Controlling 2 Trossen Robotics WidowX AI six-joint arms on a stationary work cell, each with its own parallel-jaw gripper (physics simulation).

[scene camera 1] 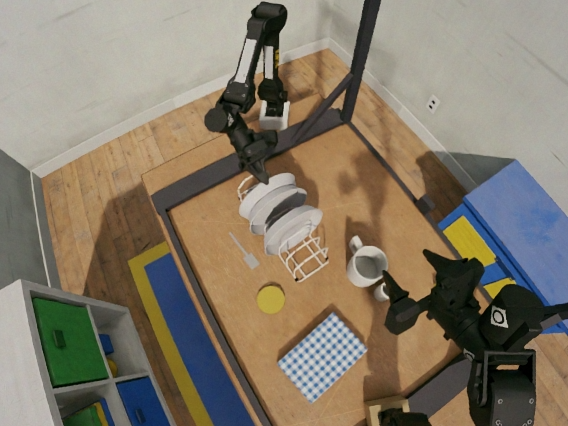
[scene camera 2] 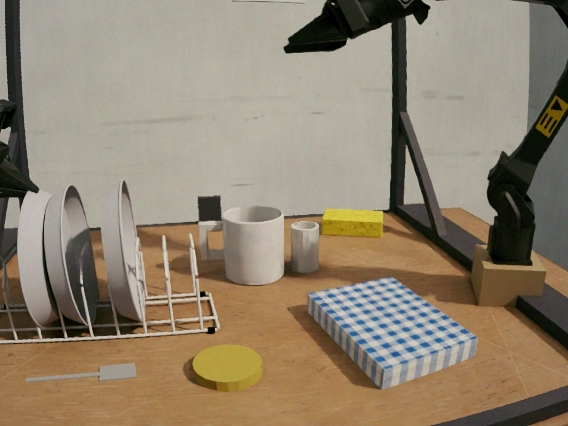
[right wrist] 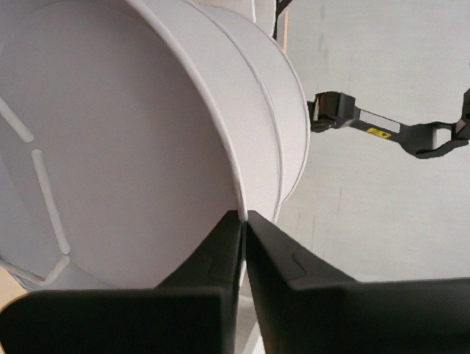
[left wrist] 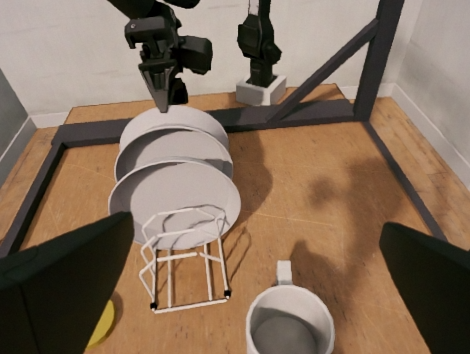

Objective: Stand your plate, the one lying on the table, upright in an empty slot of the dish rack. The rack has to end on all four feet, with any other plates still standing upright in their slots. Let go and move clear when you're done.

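Places are measured from the left arm's base along level axes (x ahead, y left, z up), in millimetres.
Pixels of known places: left gripper, fingertip midpoint: (scene camera 1: 403, 260) (scene camera 2: 286, 46) (left wrist: 258, 229); right gripper, fingertip midpoint: (scene camera 1: 267, 185) (scene camera 2: 38, 193) (right wrist: 241, 221) (left wrist: 163, 113); left arm's base, origin of the base link: (scene camera 1: 391, 423) (scene camera 2: 509, 257); right arm's base, origin of the base link: (scene camera 1: 274, 110) (left wrist: 261, 80).
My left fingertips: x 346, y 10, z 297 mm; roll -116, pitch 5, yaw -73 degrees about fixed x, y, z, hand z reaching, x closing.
Ahead of a thing's pixels: the offset from my left fingertips to its middle. "*": to the spot under its first point.
My right gripper (scene camera 1: 265, 179) (scene camera 2: 36, 190) (left wrist: 163, 113) (right wrist: 241, 221) is shut on the upper rim of the rearmost plate @(dx +277, dy +224, dz -257 mm) (scene camera 1: 281, 180) (scene camera 2: 32, 255) (left wrist: 167, 119) (right wrist: 125, 150). That plate is upright, its lower edge down among the rack wires, close to the middle plate @(dx +246, dy +210, dz -258 mm) (scene camera 2: 59, 260) (left wrist: 170, 145). A third plate @(dx +181, dy +176, dz -258 mm) (scene camera 1: 296, 220) (scene camera 2: 114, 250) (left wrist: 175, 187) stands upright nearer the rack's free end. The white wire dish rack @(* dx +76, dy +127, dz -352 mm) (scene camera 1: 312, 272) (scene camera 2: 165, 335) (left wrist: 190, 306) is flat at that end; its far feet are hidden. My left gripper (scene camera 1: 406, 263) (left wrist: 258, 229) is open and empty, high beyond the mug.
A white mug @(dx +78, dy -15, dz -306 mm) (scene camera 1: 367, 270) (scene camera 2: 254, 245) (left wrist: 290, 320) and small cup @(dx -13, dy -64, dz -320 mm) (scene camera 1: 381, 292) (scene camera 2: 305, 247) stand beside the rack. A yellow sponge @(dx -72, dy -274, dz -341 mm) (scene camera 2: 352, 225), yellow disc @(dx +11, dy +254, dz -351 mm) (scene camera 1: 270, 299) (scene camera 2: 227, 366), checkered block @(dx -160, dy +133, dz -343 mm) (scene camera 1: 322, 357) (scene camera 2: 392, 330) and grey spatula @(dx +172, dy +325, dz -356 mm) (scene camera 1: 251, 260) (scene camera 2: 117, 372) lie on the table.
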